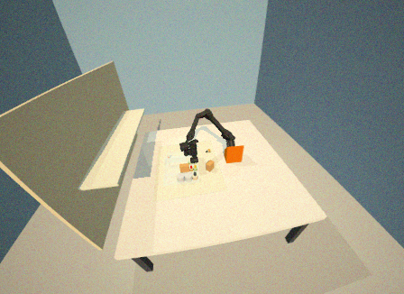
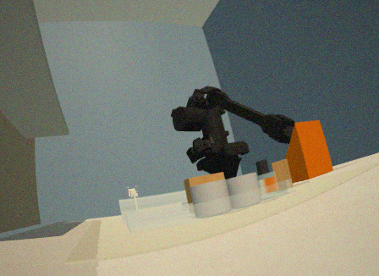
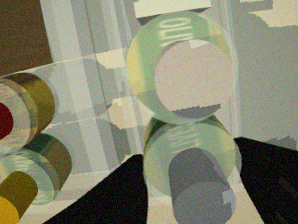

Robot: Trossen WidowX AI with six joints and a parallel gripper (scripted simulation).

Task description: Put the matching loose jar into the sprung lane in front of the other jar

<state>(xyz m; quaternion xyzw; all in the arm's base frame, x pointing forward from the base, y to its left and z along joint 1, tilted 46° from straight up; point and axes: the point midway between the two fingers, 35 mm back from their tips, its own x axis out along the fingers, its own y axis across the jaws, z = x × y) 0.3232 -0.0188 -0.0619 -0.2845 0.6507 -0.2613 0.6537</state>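
My gripper tip is 13 cm past the tan box and 7 cm to the right of it. Round my gripper tip: cream pusher plate: 15 cm ahead, 3 cm to the right, 2 cm above; shelf: 51 cm ahead, 4 cm to the left, 34 cm above.
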